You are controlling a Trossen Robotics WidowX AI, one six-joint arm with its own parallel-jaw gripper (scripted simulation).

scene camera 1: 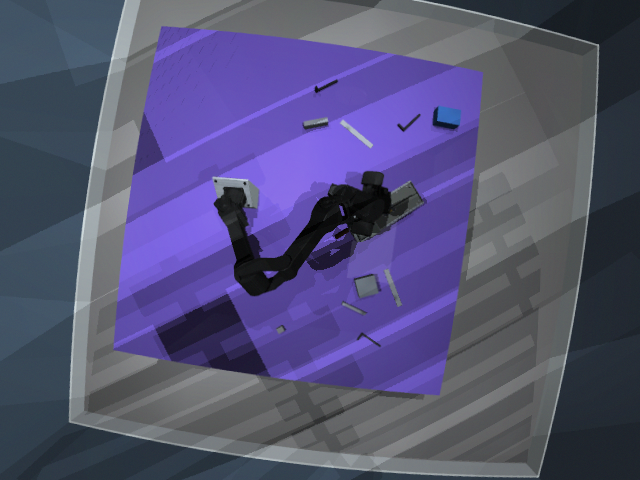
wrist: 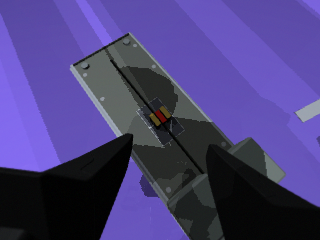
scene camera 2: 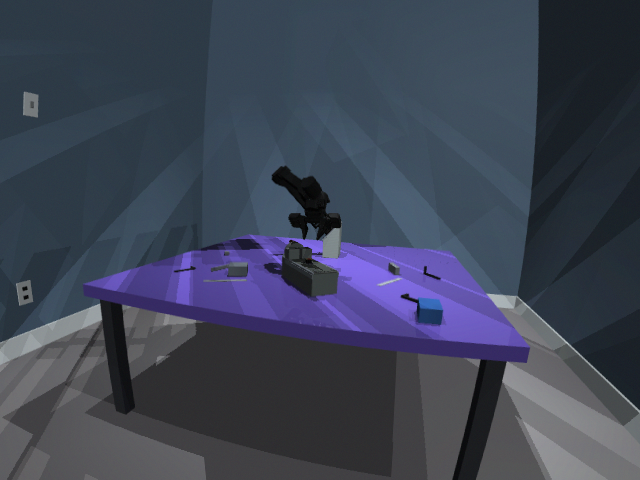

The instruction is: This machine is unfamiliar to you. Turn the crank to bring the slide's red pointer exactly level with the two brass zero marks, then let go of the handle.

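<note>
The gripper appears in the pictures together with a machine, and both scene camera 1 and the wrist view show the gripper.
</note>
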